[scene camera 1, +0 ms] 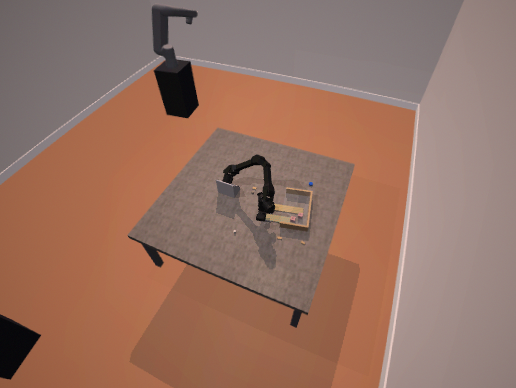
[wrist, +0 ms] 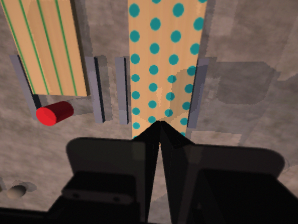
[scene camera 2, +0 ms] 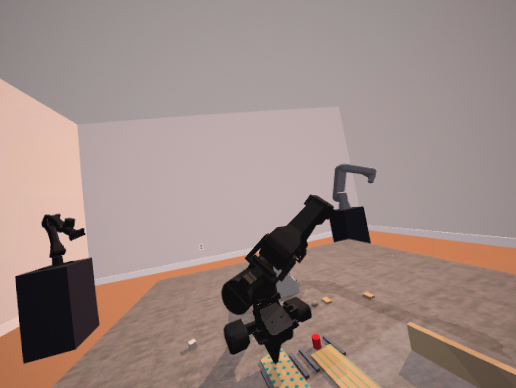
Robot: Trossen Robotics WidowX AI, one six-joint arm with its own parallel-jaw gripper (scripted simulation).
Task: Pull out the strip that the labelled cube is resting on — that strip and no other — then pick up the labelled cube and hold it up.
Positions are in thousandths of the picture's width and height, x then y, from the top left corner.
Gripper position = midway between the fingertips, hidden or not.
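The gripper (scene camera 2: 534, 934) is visible in the scene, and the wrist view shows the gripper (wrist: 539, 556) as well.
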